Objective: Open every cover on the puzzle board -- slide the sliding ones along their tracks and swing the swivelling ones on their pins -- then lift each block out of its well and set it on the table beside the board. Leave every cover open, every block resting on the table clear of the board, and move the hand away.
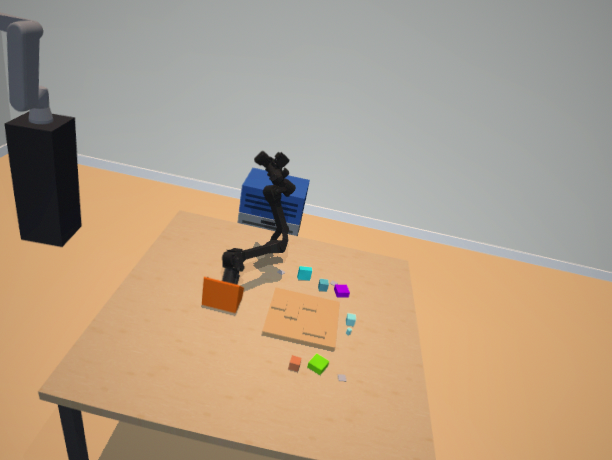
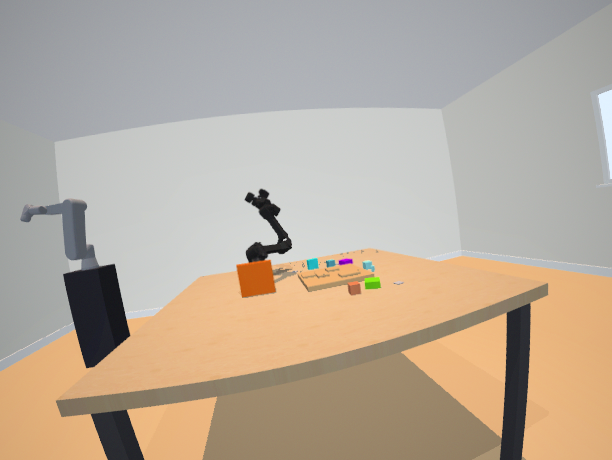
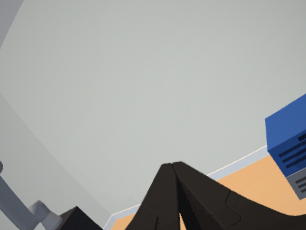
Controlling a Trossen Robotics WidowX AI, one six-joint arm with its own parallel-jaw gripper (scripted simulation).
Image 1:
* wooden puzzle board
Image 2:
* wooden puzzle board
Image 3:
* my gripper
